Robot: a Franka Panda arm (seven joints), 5 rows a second.
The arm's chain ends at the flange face. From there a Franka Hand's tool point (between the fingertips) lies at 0.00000 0.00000 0.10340 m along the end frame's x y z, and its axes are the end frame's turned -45 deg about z.
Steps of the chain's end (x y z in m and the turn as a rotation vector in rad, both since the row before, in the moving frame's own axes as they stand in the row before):
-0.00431, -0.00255, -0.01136, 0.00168, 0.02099, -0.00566
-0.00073, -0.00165, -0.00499, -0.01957, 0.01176, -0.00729
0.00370, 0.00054, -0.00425, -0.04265, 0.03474, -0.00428
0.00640, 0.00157, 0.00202, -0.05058, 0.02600, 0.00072
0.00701, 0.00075, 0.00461, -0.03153, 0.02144, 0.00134
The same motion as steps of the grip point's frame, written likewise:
0.00042, -0.00344, -0.01138, -0.01365, 0.01603, -0.00566
0.00009, 0.00061, -0.00502, -0.02215, -0.00552, -0.00729
0.00167, 0.00865, -0.00441, -0.05472, -0.00559, -0.00428
0.00162, 0.01123, 0.00185, -0.05415, -0.01738, 0.00072
0.00369, 0.00936, 0.00453, -0.03746, -0.00713, 0.00134

